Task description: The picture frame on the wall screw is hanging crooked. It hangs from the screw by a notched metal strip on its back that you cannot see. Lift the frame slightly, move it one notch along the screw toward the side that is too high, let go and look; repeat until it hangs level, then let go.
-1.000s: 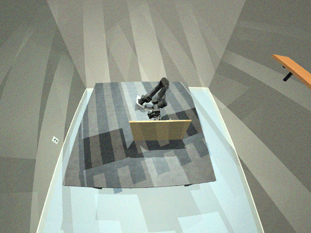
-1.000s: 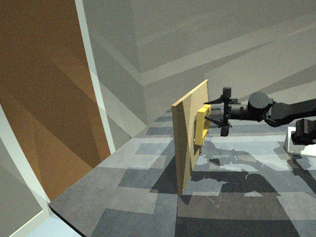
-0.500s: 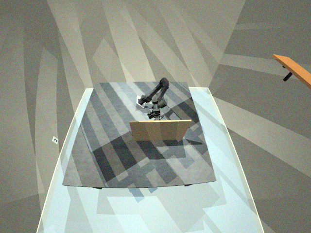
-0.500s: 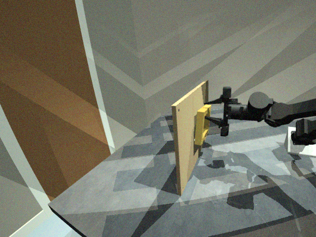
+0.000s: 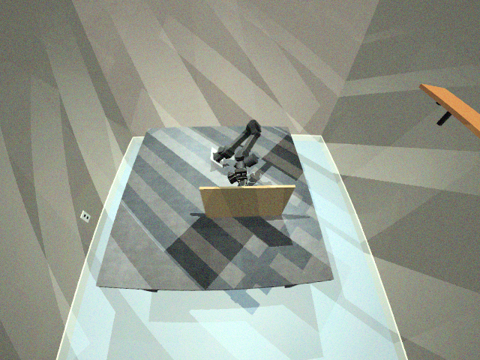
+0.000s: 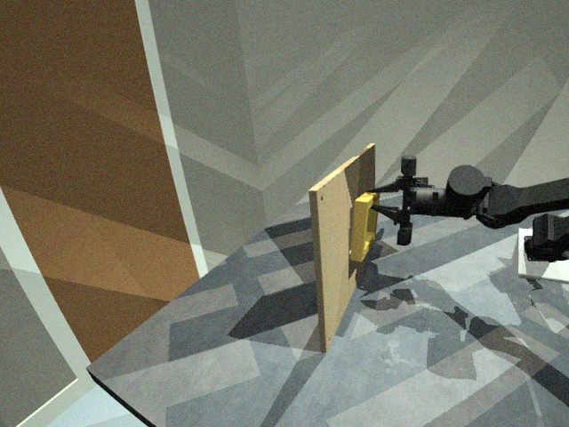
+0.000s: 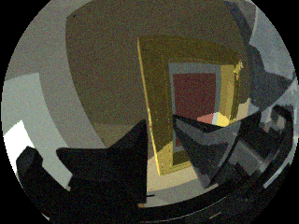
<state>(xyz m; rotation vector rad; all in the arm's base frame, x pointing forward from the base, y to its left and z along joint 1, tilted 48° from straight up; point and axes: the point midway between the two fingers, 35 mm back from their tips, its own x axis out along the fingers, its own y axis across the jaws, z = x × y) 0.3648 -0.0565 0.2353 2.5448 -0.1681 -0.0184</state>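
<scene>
Right now the yellow picture frame is 1 cm ahead of my gripper tip, 1 cm to the left of it and 5 cm below it. Round my gripper tip: wooden wall board 2 cm ahead, 2 cm to the left, 6 cm below.
</scene>
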